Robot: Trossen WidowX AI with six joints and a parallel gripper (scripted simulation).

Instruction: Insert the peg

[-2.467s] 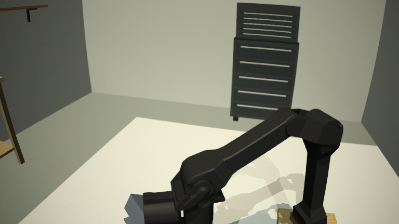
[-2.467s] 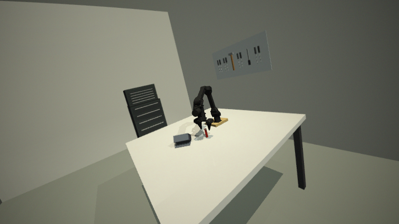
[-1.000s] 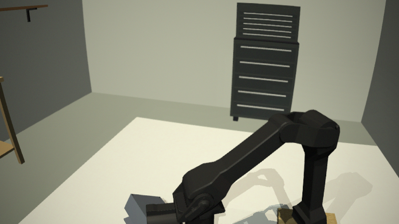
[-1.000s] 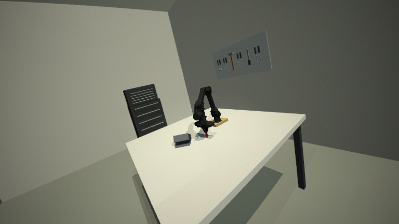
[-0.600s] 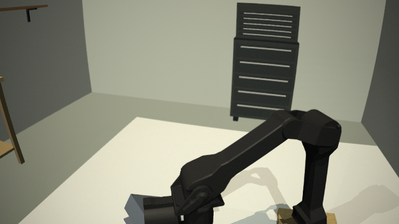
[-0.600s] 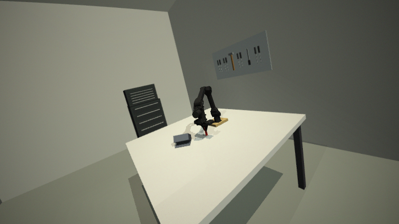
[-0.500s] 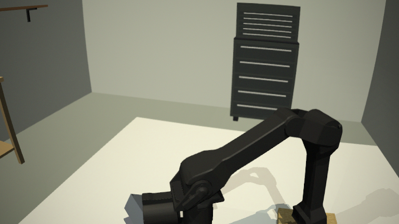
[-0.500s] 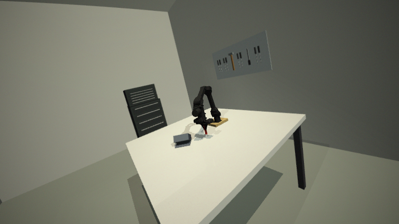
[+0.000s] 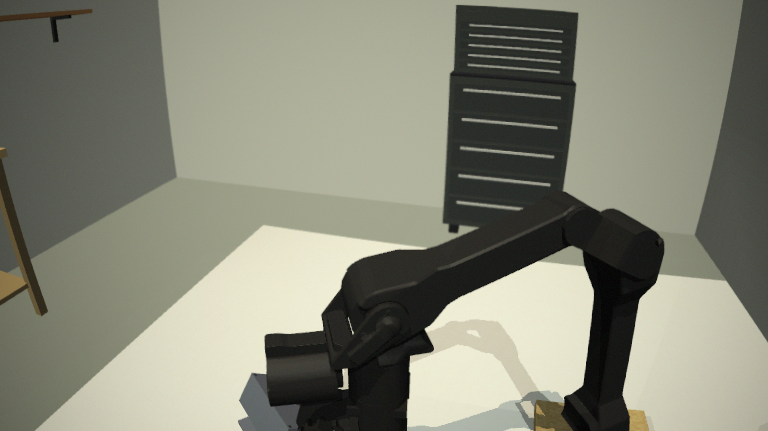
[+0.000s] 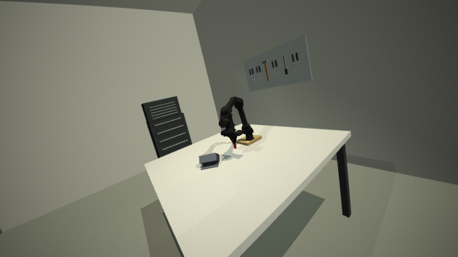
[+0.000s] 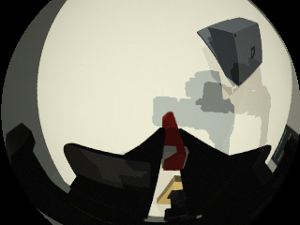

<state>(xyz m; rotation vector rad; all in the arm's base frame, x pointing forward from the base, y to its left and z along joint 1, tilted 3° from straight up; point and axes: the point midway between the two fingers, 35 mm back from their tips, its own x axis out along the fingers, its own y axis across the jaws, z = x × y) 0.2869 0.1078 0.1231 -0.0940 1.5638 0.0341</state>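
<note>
The grey sloped panel is 15 cm ahead of my gripper tip, 14 cm to the right of it and 8 cm below it. Also, from my gripper tip: red peg (2 cm above).
</note>
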